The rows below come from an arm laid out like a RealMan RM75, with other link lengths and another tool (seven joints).
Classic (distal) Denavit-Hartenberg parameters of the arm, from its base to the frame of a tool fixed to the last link. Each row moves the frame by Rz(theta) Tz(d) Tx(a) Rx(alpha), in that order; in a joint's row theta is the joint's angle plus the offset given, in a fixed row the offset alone. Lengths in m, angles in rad.
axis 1: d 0.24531; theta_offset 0; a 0; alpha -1.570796
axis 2: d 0; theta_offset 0; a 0; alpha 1.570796
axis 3: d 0.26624; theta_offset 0; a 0; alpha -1.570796
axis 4: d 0; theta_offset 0; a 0; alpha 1.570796
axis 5: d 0.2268; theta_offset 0; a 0; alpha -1.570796
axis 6: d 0; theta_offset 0; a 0; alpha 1.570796
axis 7: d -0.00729; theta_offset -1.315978; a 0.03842; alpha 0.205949
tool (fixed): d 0.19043; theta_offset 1.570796; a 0; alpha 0
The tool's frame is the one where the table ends.
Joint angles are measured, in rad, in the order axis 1, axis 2, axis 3, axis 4, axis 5, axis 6, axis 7. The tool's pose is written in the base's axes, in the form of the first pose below.
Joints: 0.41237, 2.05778, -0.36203, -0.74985, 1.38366, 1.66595, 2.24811
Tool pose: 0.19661, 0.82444, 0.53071, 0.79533, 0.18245, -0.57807, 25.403, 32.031, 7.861
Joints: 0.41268, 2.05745, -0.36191, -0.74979, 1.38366, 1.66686, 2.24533
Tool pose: 0.19363, 0.82425, 0.53209, 0.79598, 0.18506, -0.57634, 25.395, 32.021, 7.860
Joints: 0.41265, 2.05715, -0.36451, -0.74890, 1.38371, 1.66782, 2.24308
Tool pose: 0.19034, 0.82569, 0.53105, 0.79646, 0.18637, -0.57525, 25.375, 31.996, 7.803
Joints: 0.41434, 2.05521, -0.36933, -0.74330, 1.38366, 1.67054, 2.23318
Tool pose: 0.17980, 0.82858, 0.53022, 0.79764, 0.19265, -0.57154, 25.321, 31.961, 7.660
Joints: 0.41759, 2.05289, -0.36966, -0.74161, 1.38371, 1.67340, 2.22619
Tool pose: 0.16989, 0.82895, 0.53289, 0.79868, 0.20095, -0.56722, 25.241, 31.994, 7.681
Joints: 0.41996, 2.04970, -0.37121, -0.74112, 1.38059, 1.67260, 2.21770
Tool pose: 0.15915, 0.82871, 0.53657, 0.80365, 0.20694, -0.55797, 25.252, 32.054, 7.676
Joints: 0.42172, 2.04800, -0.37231, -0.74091, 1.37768, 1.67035, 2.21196
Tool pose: 0.15265, 0.82829, 0.53911, 0.80758, 0.20989, -0.55114, 25.269, 32.119, 7.646
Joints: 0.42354, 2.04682, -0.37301, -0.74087, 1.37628, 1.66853, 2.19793
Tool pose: 0.13984, 0.82555, 0.54672, 0.81261, 0.21981, -0.53977, 25.282, 32.168, 7.591
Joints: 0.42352, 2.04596, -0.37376, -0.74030, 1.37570, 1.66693, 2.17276
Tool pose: 0.12005, 0.81990, 0.55978, 0.81976, 0.23618, -0.52174, 25.369, 32.148, 7.476
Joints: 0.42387, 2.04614, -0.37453, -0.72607, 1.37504, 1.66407, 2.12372
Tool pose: 0.09134, 0.81154, 0.57711, 0.82705, 0.26096, -0.49788, 25.545, 32.056, 7.007
